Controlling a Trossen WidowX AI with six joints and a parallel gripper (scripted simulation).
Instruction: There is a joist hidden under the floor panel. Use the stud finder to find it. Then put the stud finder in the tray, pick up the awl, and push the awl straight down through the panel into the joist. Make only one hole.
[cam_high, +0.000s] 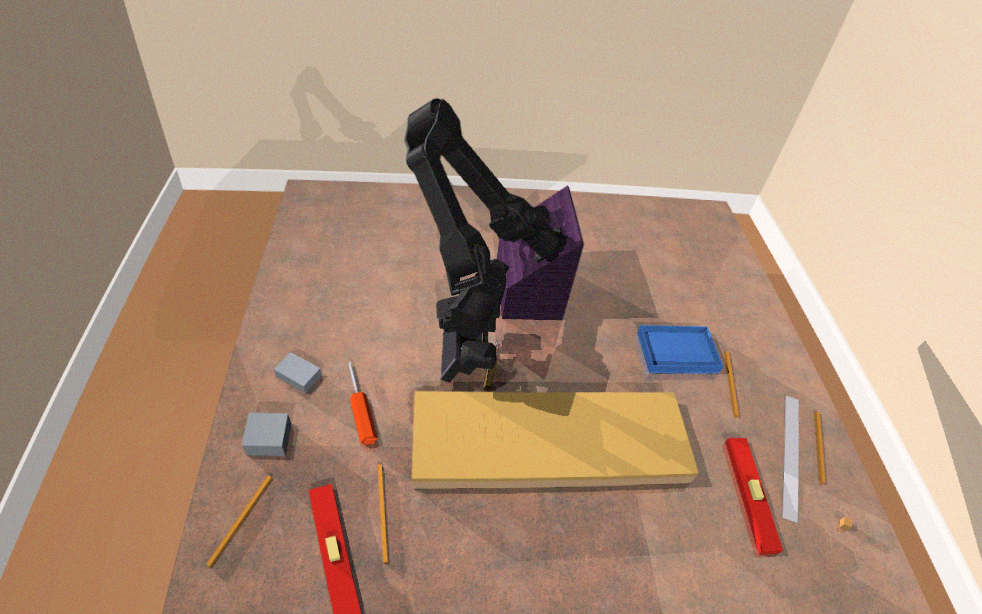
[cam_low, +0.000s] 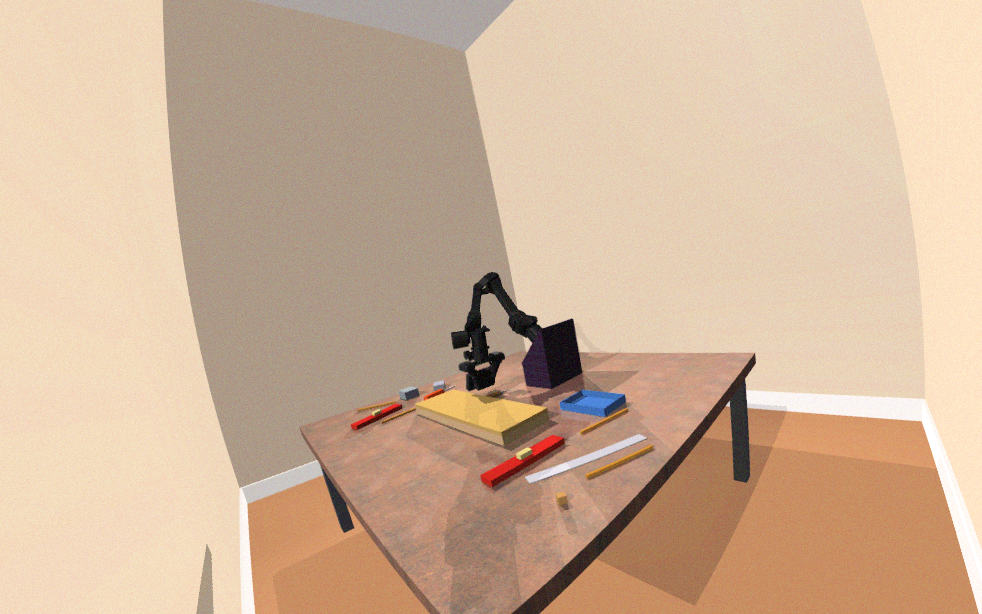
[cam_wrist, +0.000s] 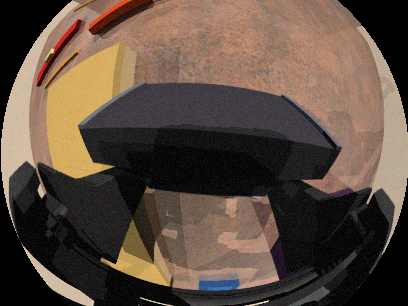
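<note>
Right now the awl is 5 cm to the left of my gripper tip, 5 cm below it and 2 cm behind it. From my gripper tip the other things lie so: white strip: 66 cm to the left, 17 cm ahead, 5 cm below; then blue tray: 47 cm to the left, 8 cm behind, 4 cm below; then stud finder: 1 cm to the right, 1 cm behind.
</note>
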